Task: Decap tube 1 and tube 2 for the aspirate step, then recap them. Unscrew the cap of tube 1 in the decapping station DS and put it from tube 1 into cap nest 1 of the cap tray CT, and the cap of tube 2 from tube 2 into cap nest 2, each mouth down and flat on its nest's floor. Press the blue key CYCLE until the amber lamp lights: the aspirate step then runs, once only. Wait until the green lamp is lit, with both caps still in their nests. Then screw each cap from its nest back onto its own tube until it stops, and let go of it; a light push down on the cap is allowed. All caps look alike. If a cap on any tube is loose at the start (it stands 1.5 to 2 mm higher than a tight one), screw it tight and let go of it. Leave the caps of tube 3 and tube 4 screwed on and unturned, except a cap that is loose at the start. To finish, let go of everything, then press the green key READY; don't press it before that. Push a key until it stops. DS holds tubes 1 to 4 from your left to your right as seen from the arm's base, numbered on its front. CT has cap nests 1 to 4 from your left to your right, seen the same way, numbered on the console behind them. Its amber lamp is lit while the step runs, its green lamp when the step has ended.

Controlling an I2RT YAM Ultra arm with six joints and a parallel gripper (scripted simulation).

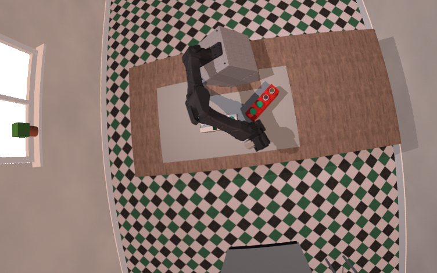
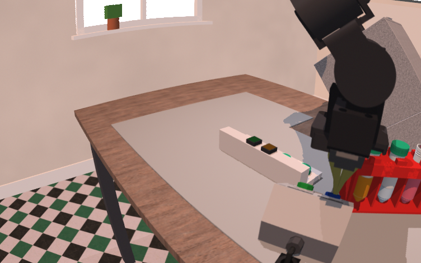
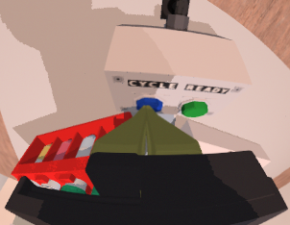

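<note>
Right now my hand is 1 cm above the blue key. Also, from my hand: key box 3 cm ahead, 2 cm to the right, 2 cm below; then green key 4 cm to the right, 2 cm ahead, 1 cm below.
</note>
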